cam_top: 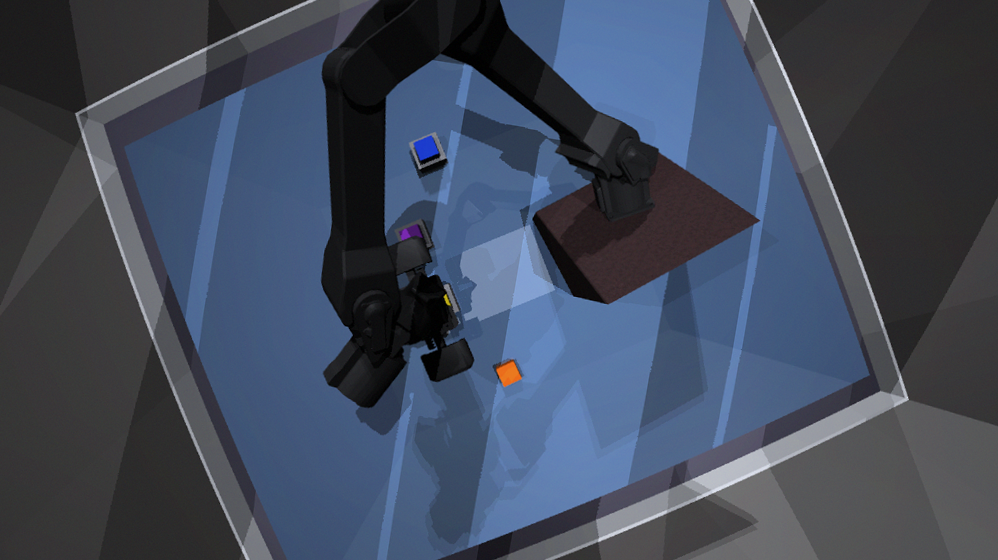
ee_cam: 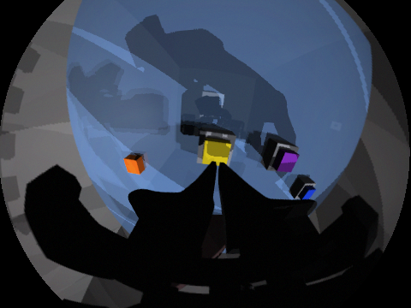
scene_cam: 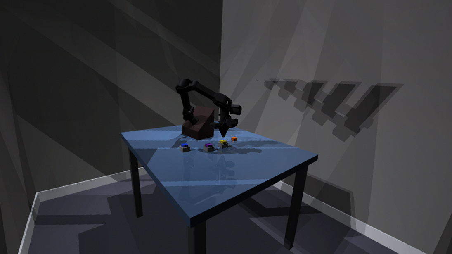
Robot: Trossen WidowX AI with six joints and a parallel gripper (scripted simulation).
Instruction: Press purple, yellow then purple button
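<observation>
My gripper tip is now 3 cm above the yellow button. Also, from my gripper tip: small orange block 15 cm to the left, 7 cm behind, 5 cm below; blue button 24 cm to the right, 6 cm behind, 3 cm below; purple button 11 cm to the right, 3 cm below, 1 cm ahead.
</observation>
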